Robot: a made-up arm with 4 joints.
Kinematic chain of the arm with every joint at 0, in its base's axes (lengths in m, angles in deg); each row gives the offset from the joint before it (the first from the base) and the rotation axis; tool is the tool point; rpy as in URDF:
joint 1: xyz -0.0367 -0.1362 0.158 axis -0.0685 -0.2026 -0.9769
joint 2: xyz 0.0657 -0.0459 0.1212 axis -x
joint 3: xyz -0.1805 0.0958 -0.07 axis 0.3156 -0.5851 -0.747
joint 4: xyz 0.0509 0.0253 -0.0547 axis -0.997 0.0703 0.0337
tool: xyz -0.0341 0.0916 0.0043 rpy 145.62 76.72 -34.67
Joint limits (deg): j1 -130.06..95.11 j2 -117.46..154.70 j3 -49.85..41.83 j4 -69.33..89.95
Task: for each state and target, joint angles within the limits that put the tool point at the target. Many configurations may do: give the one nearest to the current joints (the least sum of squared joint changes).
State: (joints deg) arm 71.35 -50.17 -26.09 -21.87
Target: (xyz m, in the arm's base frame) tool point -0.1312 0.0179 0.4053
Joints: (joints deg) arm 29.73 -67.90 -29.81 -48.68
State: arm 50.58 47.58 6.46 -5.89
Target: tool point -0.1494 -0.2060 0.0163
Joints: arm 13.97 58.11 0.42 39.01
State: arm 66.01 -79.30 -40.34 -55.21
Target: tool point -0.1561 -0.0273 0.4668
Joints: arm 39.95 -97.44 -12.00 -31.49
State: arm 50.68 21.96 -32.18 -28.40
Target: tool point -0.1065 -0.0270 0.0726
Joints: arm 37.96 41.21 -25.75 -36.35
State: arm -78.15 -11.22 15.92 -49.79
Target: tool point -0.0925 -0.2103 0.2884
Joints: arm -95.21 1.33 40.31 -62.85
